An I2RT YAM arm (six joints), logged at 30 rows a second.
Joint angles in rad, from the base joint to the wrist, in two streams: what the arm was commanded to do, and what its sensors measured. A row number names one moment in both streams.
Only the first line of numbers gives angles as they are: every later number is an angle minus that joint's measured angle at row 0.
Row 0, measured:
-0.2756 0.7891 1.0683 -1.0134 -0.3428 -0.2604
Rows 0 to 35, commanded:
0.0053 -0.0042 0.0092 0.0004 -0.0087 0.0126
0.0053 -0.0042 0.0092 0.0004 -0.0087 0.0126
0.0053 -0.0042 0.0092 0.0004 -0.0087 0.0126
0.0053 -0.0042 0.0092 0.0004 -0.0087 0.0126
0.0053 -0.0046 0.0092 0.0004 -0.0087 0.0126
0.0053 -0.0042 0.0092 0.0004 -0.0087 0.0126
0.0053 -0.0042 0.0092 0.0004 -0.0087 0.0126
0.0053 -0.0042 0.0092 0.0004 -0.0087 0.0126
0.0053 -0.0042 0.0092 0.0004 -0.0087 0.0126
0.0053 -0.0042 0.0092 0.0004 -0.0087 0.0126
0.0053 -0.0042 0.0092 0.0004 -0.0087 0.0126
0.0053 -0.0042 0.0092 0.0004 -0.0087 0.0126
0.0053 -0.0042 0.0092 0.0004 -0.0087 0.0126
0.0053 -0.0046 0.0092 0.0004 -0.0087 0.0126
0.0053 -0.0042 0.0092 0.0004 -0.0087 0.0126
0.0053 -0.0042 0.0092 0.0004 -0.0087 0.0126
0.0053 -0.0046 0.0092 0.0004 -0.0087 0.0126
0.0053 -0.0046 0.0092 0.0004 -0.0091 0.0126
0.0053 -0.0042 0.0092 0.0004 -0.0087 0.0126
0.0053 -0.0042 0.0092 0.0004 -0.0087 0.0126
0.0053 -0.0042 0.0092 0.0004 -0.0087 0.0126
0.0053 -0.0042 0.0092 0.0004 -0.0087 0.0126
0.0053 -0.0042 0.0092 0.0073 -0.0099 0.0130
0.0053 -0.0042 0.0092 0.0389 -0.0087 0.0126
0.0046 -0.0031 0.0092 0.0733 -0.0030 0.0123
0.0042 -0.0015 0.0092 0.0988 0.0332 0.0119
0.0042 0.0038 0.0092 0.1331 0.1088 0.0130
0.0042 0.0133 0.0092 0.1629 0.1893 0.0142
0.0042 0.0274 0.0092 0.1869 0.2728 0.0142
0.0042 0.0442 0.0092 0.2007 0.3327 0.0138
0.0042 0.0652 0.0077 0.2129 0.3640 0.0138
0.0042 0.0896 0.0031 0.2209 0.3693 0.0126
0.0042 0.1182 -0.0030 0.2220 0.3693 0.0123
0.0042 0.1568 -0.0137 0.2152 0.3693 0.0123
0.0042 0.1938 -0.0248 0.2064 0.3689 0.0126
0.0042 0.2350 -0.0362 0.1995 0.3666 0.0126
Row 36, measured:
0.0004 0.1381 -0.0011 0.2121 0.2938 0.0000
